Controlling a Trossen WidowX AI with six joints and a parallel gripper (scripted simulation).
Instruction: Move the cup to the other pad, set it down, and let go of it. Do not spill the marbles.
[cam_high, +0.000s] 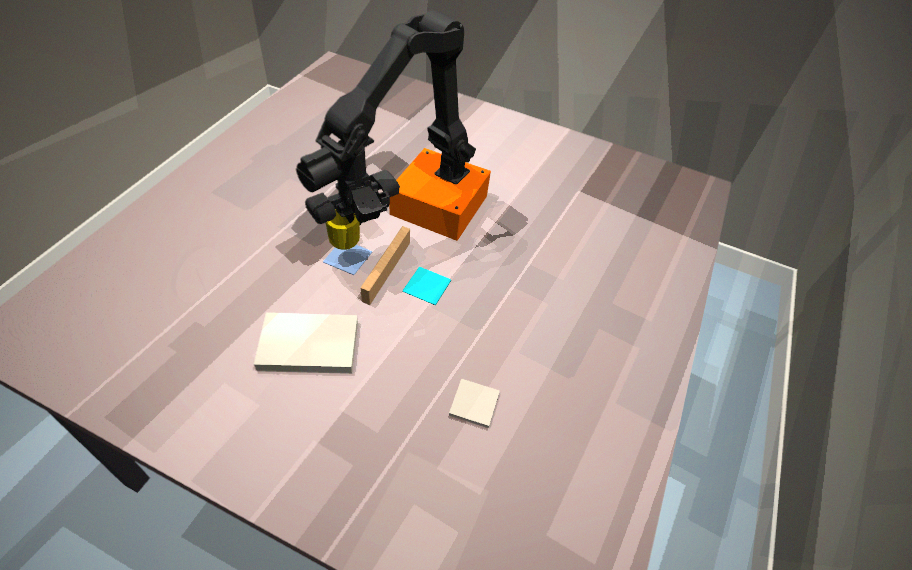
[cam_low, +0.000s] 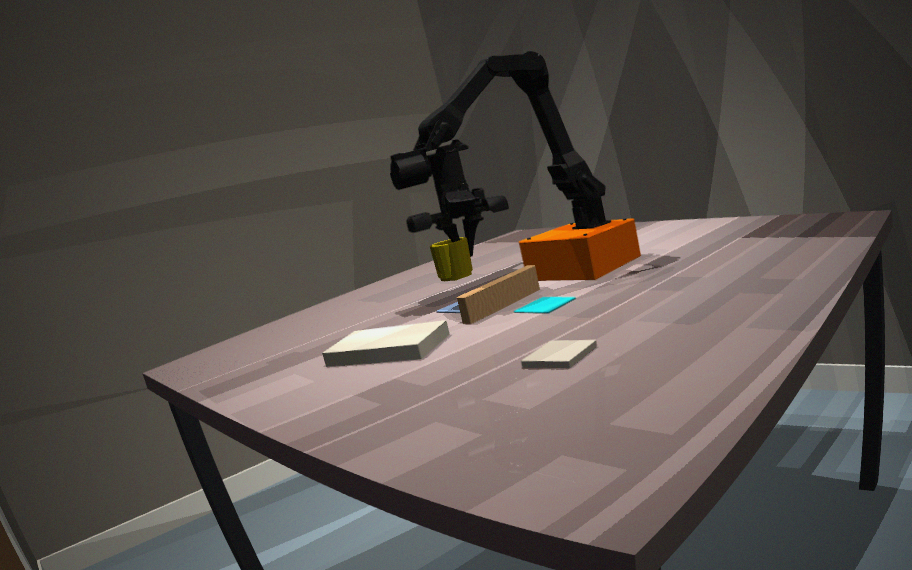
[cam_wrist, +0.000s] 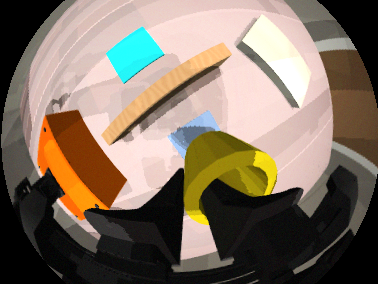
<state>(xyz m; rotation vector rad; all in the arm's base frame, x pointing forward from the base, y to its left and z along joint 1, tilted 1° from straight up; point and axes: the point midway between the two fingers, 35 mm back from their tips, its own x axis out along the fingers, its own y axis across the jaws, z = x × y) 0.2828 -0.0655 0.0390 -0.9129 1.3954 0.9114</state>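
My gripper tip is now 10 mm past the cyan pad, 180 mm to the right of it and 100 mm above it. Also, from my gripper tip: wooden bar 80 mm to the left, 80 mm below; then yellow cup 20 mm ahead, 10 mm to the right; then blue pad 20 mm ahead, 10 mm to the right, 100 mm below.
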